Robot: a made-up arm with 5 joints. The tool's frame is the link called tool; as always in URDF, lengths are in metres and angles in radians. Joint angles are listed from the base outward. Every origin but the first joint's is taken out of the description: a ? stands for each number. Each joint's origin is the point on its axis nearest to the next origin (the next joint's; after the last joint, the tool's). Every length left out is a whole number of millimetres.
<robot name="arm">
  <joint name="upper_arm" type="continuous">
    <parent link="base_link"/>
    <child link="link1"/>
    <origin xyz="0.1 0.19 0.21" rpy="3.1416 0 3.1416"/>
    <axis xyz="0 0 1"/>
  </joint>
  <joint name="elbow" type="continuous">
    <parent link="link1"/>
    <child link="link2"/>
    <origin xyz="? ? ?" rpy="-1.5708 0 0"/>
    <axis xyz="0 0 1"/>
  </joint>
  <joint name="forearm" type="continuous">
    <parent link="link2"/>
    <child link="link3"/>
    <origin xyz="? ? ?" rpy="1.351 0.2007 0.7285"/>
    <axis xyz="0 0 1"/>
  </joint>
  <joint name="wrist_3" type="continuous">
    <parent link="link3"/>
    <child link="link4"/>
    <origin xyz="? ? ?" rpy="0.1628 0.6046 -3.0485"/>
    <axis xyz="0 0 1"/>
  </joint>
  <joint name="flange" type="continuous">
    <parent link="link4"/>
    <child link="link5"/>
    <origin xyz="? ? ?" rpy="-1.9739 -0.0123 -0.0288"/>
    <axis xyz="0 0 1"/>
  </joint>
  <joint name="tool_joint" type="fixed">
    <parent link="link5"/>
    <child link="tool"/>
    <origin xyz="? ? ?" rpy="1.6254 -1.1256 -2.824"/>
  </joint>
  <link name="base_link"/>
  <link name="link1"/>
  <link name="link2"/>
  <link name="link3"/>
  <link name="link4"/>
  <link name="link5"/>
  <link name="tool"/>
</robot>
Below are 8 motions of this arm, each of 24 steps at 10 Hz.
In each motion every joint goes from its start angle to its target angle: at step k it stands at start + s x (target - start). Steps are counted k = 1, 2, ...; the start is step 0. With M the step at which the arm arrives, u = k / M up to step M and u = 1 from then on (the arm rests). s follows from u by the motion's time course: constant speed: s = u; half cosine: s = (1 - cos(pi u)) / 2; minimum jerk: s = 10 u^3 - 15 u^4 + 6 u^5.
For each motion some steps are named. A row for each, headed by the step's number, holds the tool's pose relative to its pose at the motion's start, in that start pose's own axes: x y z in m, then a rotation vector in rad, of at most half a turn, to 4 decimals.
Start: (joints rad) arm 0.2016 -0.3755 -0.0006 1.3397 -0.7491
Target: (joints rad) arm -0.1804 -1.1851 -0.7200 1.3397 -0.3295
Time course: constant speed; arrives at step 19
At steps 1, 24:
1: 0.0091 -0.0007 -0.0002 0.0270 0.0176 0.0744
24: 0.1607 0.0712 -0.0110 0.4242 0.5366 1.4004

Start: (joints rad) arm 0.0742 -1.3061 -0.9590 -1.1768 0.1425
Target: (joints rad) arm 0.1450 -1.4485 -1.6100 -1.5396 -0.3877
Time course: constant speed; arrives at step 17
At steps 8, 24:
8: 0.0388 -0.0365 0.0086 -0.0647 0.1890 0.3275
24: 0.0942 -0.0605 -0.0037 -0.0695 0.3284 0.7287

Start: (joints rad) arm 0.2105 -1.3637 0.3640 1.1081 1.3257
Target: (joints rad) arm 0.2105 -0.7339 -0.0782 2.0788 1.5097
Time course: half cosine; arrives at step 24
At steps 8, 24:
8: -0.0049 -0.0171 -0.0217 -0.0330 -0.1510 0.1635
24: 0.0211 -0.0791 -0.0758 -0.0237 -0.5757 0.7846

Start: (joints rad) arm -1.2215 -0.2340 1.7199 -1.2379 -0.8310
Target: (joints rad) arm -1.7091 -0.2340 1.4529 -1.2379 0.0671
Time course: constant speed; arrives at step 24
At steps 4, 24:
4: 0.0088 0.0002 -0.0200 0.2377 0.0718 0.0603
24: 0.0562 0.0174 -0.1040 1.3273 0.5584 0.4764

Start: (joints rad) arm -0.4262 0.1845 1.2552 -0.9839 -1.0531
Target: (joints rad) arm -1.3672 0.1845 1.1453 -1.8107 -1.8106
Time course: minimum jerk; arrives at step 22
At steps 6, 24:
6: 0.0176 -0.0031 -0.0407 0.0919 -0.1445 0.0976
24: 0.1963 0.1376 -0.1963 0.7837 -1.3528 0.2360

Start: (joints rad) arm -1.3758 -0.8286 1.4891 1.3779 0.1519
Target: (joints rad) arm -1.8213 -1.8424 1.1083 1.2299 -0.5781
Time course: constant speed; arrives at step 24
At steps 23, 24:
23: -0.0059 0.0825 0.0069 -1.6747 -0.1369 0.8358
24: -0.0075 0.0878 0.0053 -1.7425 -0.1469 0.8769

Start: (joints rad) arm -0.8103 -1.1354 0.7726 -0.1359 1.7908
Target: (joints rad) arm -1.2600 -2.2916 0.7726 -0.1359 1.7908
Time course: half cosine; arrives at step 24
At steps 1, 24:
1: 0.0004 0.0007 0.0001 0.0044 -0.0007 -0.0029
24: 0.1265 0.1010 0.0522 0.9642 -0.4117 -0.6455

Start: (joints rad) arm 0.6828 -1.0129 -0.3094 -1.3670 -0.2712
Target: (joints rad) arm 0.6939 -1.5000 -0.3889 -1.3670 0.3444
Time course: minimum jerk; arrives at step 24
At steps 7, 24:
7: -0.0009 -0.0031 -0.0051 0.1260 0.0009 0.0500
24: -0.0011 -0.0217 -0.0302 0.7619 0.0932 0.4267

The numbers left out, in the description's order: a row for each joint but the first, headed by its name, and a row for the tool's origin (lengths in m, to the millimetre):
elbow: 0.09 0.12 0
forearm: -0.012 0.033 0
wrist_3: 0.018 -0.004 0
flange: -0.039 -0.105 0
tool: 0.015 -0.028 0

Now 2 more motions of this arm.
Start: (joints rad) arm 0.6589 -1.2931 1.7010 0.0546 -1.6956
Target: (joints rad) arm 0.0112 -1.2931 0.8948 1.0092 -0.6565
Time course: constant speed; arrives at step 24
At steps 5, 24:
5: 0.0254 0.0082 0.0218 0.1196 0.0237 0.1449
24: 0.0696 0.0549 0.1335 0.3271 0.0979 0.5813

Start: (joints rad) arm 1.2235 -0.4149 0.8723 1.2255 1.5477
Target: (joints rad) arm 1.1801 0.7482 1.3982 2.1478 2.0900
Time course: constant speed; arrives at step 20
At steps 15, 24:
15: -0.0067 -0.0538 -0.0469 1.1119 -0.1829 0.9676
24: -0.0116 -0.0487 -0.0493 1.5803 -0.1813 1.1673

